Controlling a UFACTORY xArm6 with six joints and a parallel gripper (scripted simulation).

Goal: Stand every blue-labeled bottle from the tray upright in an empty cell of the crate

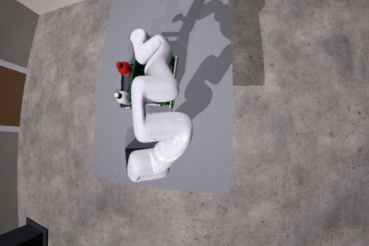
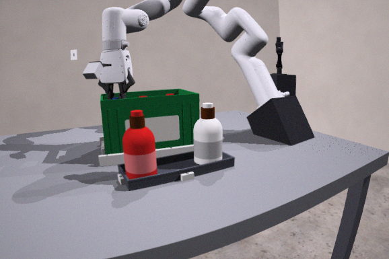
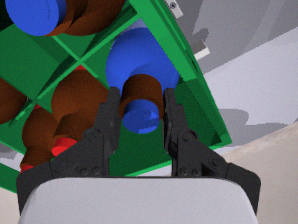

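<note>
Right now my hand is 70 mm above the blue-labeled bottle. Also, from my hand: red bottle (250 mm to the left, 70 mm below, 40 mm behind); then dark tray (240 mm to the left, 150 mm below, 130 mm behind); then green crate (90 mm behind, 80 mm below, 40 mm to the left).
</note>
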